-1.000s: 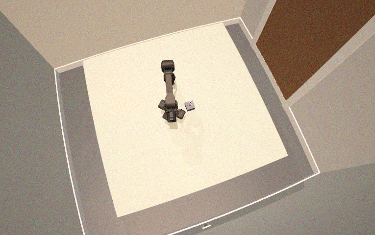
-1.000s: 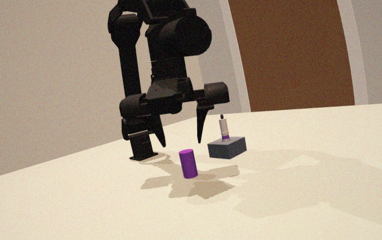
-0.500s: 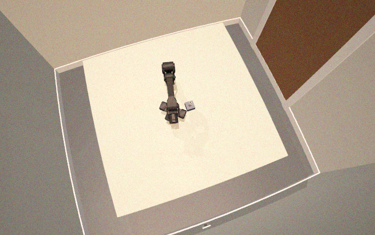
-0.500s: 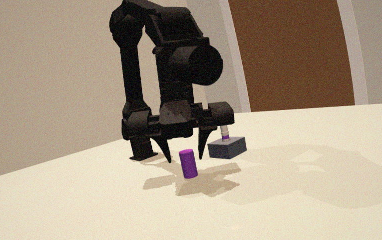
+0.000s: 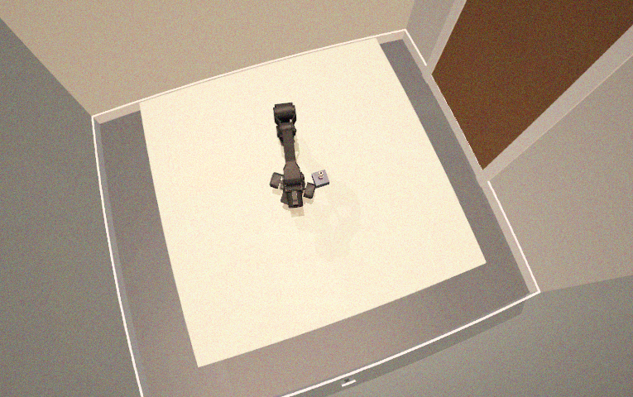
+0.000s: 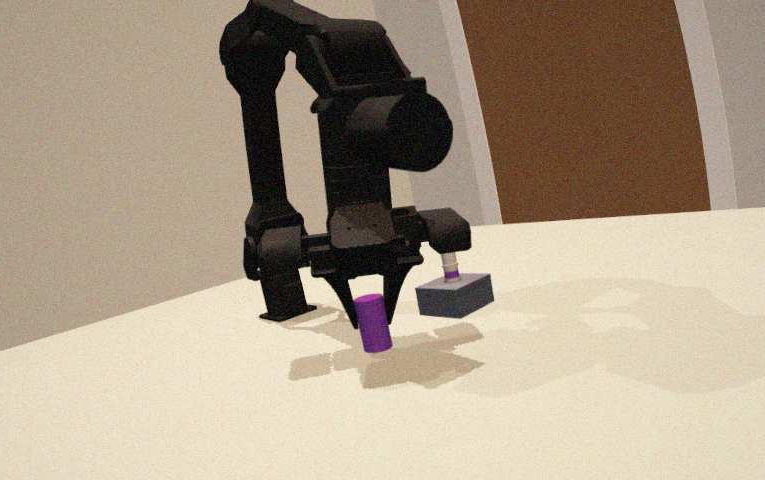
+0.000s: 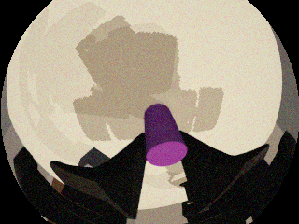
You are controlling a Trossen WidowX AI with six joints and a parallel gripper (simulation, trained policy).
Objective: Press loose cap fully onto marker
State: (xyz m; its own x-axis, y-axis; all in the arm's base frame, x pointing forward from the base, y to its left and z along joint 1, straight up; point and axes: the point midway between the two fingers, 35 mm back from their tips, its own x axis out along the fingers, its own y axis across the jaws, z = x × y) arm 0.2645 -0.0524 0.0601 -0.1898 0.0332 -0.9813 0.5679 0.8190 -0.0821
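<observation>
My gripper tip is 13 cm to the right of the dark grey holder block, 1 cm past it and 1 cm above it. Round my gripper tip: purple marker cap (1 cm ahead, 1 cm above).
</observation>
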